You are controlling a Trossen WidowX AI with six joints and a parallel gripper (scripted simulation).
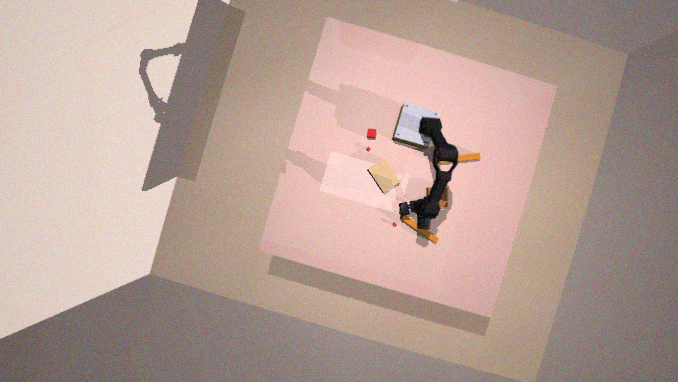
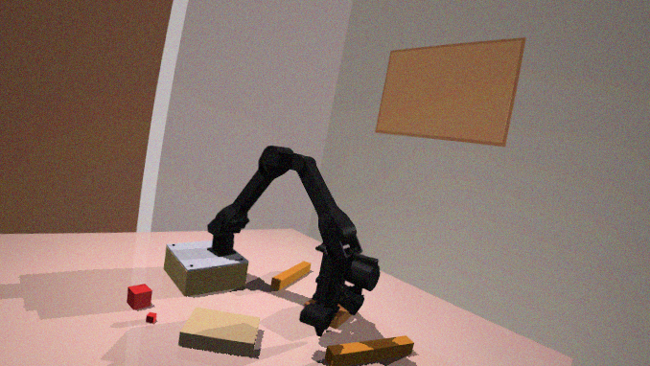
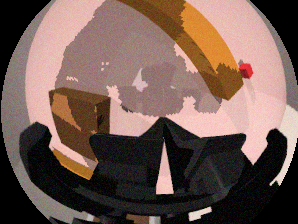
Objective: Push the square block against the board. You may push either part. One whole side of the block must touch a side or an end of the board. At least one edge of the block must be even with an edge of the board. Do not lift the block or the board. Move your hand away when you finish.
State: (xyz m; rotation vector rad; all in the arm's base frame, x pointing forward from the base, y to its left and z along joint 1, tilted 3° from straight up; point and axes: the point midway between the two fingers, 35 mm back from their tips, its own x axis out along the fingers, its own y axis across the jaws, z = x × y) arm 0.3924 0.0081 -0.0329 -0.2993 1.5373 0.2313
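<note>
My gripper tip is 60 mm past the square block, 110 mm to the right of it and 10 mm below it. Also, from my gripper tip: red cube 340 mm behind, 270 mm to the right, 10 mm above; then tan board 130 mm behind, 180 mm to the right, 10 mm above.
</note>
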